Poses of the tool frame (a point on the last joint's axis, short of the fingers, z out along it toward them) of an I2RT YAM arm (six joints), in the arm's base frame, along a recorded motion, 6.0 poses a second.
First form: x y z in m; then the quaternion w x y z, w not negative.
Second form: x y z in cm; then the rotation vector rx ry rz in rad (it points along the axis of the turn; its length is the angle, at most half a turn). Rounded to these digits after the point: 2 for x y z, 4 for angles.
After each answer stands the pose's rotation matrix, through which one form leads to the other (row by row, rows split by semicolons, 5 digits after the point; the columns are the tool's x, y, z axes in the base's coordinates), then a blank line. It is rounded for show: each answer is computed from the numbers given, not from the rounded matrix.
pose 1, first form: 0.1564 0.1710 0.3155 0.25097 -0.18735 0.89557 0.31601
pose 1, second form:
15.64 17.10 31.55 -0.5098 2.4371 0.8600
-0.80383 -0.49419 0.33112; -0.17695 0.73007 0.66006; -0.56793 0.47198 -0.67430

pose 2, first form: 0.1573 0.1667 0.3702 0.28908 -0.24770 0.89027 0.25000
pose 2, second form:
15.73 16.67 37.02 -0.6611 2.3761 0.6673
-0.71016 -0.58558 0.39087; -0.29650 0.75229 0.58834; -0.63857 0.30192 -0.70787

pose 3, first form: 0.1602 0.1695 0.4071 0.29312 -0.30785 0.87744 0.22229
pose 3, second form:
16.02 16.95 40.71 -0.8200 2.3372 0.5921
-0.63862 -0.67055 0.37752; -0.40992 0.71163 0.57056; -0.65125 0.20962 -0.72934

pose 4, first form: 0.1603 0.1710 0.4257 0.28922 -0.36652 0.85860 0.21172
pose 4, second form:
16.03 17.10 42.57 -0.9782 2.2915 0.5650
-0.56403 -0.75185 0.34145; -0.50692 0.64168 0.57557; -0.65184 0.15156 -0.74305

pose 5, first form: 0.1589 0.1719 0.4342 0.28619 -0.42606 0.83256 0.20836
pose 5, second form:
15.89 17.19 43.42 -1.1388 2.2253 0.5569
-0.47314 -0.82870 0.29899; -0.59018 0.55012 0.59081; -0.65409 0.10308 -0.74936

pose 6, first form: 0.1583 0.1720 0.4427 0.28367 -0.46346 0.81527 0.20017
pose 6, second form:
15.83 17.20 44.27 -1.2404 2.1819 0.5357
-0.40947 -0.86926 0.27699; -0.64213 0.49027 0.58933; -0.64808 0.06345 -0.75893

